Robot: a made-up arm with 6 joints.
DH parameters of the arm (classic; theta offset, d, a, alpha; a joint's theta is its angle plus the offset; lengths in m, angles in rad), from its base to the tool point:
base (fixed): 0.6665 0 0.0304 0
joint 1: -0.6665 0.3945 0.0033 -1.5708
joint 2: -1.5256 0 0.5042 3.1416
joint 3: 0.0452 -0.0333 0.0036 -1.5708
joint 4: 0 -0.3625 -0.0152 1.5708
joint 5: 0 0.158 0.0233 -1.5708
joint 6: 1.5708 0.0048 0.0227 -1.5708
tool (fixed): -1.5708 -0.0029 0 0
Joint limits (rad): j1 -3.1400..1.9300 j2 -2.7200..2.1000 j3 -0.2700..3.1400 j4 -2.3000..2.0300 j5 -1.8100..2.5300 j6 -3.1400..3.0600
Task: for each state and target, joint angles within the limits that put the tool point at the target. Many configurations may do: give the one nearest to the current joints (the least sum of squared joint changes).
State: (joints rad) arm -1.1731 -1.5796 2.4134 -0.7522 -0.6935 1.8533
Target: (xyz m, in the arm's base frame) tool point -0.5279 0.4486 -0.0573
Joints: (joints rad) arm -0.7834 -1.9058 2.4889 -0.6835 -0.6969 1.8655
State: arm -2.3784 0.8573 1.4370 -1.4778 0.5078 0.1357
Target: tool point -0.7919 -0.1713 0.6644
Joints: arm -2.9326 1.1447 1.7218 -1.4763 0.2896 0.2144
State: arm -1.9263 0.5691 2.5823 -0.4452 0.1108 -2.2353
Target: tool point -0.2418 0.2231 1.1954
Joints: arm -1.0422 -0.2460 2.1254 -0.5745 -0.2301 -2.2845
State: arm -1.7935 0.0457 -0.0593 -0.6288 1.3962 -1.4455
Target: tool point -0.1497 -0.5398 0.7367
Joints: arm -1.6945 0.4957 0.4516 -0.4713 1.3332 -1.4418
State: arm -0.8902 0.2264 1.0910 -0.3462 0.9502 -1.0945
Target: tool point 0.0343 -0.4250 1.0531
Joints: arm -1.2955 0.2664 0.9753 -0.3463 0.9643 -1.1182
